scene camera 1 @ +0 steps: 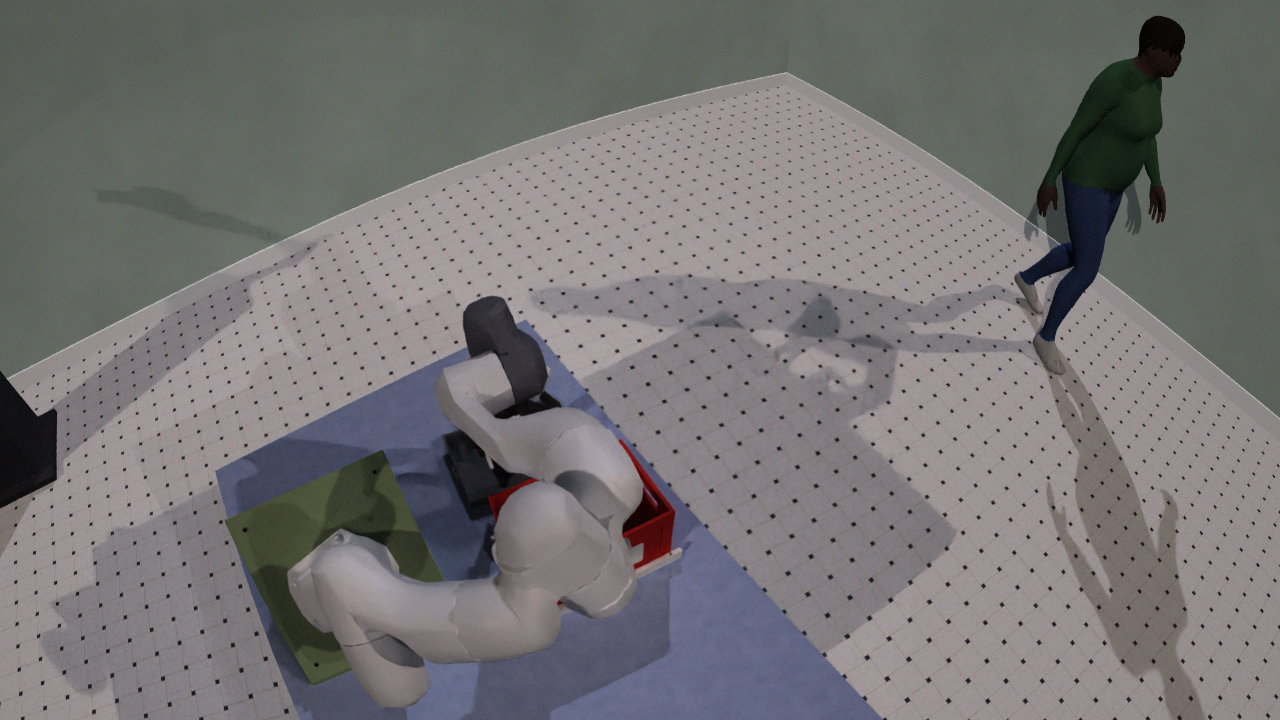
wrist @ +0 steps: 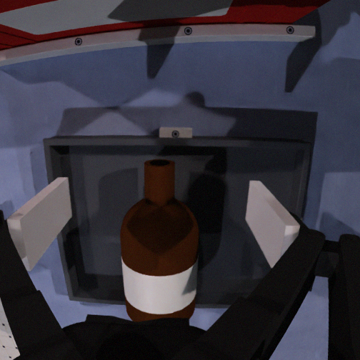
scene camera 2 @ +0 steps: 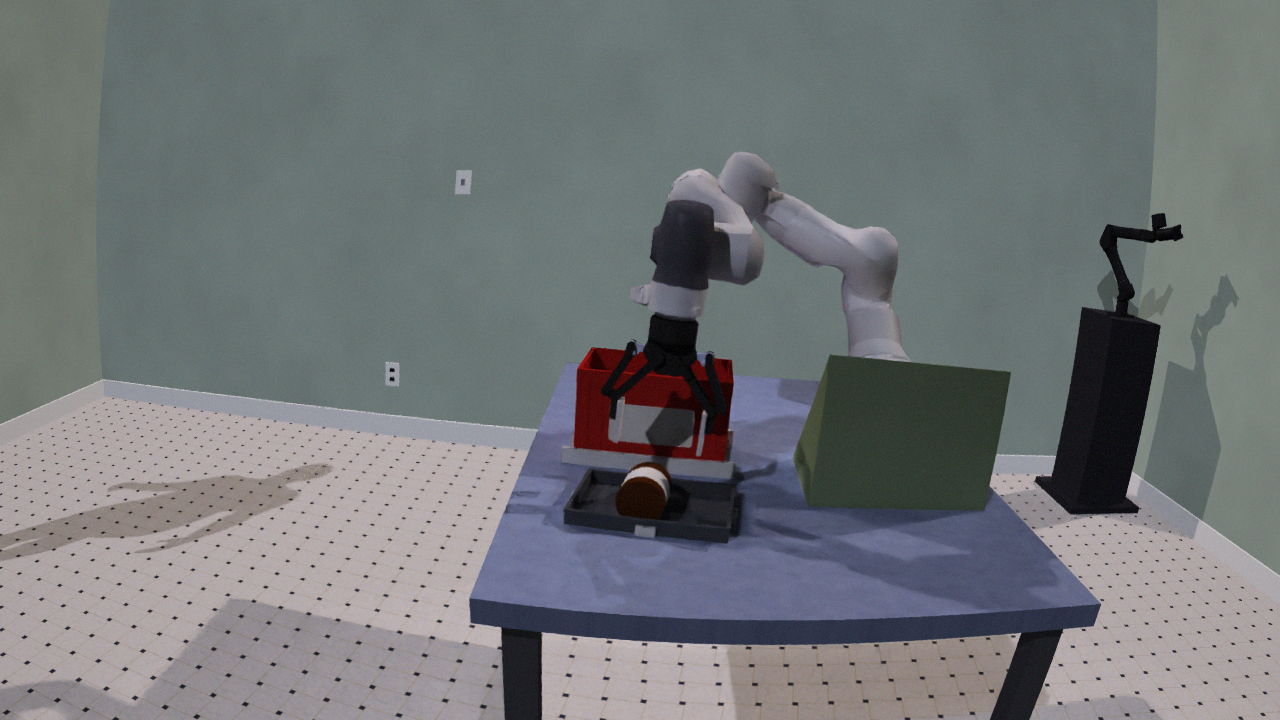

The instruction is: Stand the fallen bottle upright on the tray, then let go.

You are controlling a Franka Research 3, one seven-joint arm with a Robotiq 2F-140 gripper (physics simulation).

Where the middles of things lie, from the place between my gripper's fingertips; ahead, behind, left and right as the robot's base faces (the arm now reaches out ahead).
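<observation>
The brown bottle (scene camera 2: 644, 493) is sitting 6 cm to the left of my hand, 1 cm ahead of it and 5 cm below it. There's a pale strip (scene camera 2: 581, 456) as well, and that one's 12 cm to the right of my hand, 1 cm ahead of it and 7 cm below it. Going by their middles, the brown bottle is the nearest to my hand of the things named here.
</observation>
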